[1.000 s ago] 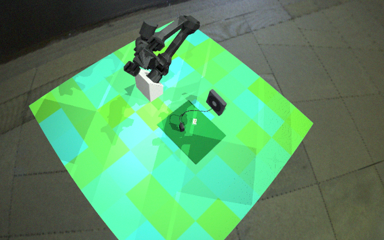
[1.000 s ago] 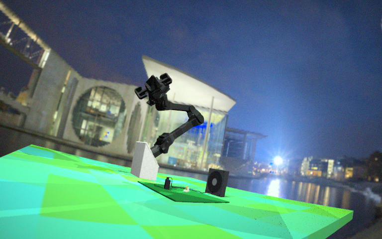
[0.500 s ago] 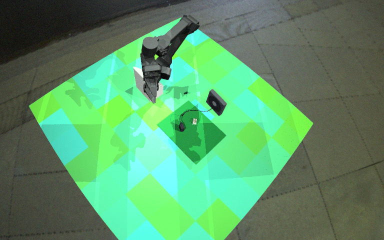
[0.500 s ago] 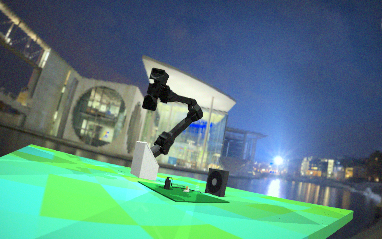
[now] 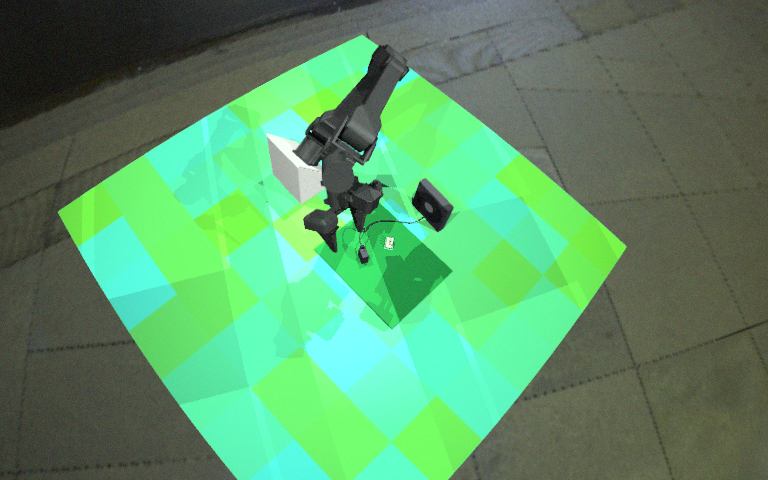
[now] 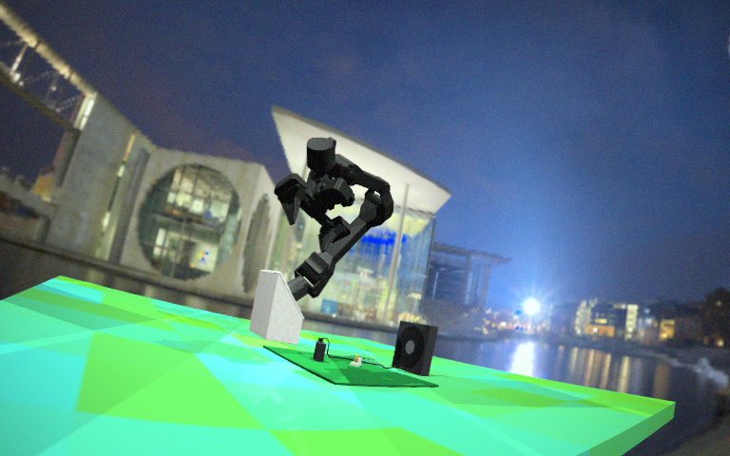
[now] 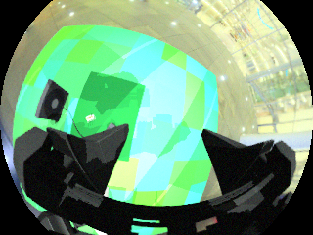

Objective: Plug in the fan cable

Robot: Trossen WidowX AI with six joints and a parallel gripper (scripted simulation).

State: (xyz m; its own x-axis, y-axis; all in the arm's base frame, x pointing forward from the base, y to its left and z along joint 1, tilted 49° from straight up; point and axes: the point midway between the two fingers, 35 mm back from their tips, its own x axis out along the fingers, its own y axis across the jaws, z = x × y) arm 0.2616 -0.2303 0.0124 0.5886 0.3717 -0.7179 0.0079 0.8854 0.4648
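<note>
Now: gripper tip 220 mm above the dark fan plug, 90 mm to the right of it and 10 mm past it. Round my gripper tip: black fan: 320 mm to the left, 190 mm below, 30 mm ahead; dark green board: 260 mm below, 120 mm to the left, 30 mm ahead.
</note>
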